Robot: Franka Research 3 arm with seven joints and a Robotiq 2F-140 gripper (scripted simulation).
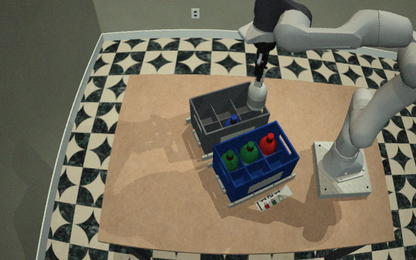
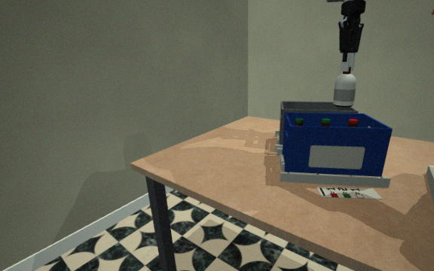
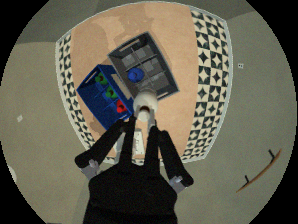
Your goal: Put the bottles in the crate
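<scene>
My gripper is now 8 cm above the white bottle. Round my hand: red bottle (26 cm below, 13 cm to the left, 6 cm behind); then grey crate (26 cm below, 10 cm ahead); then blue bottle (26 cm below, 8 cm ahead, 5 cm to the left).
</scene>
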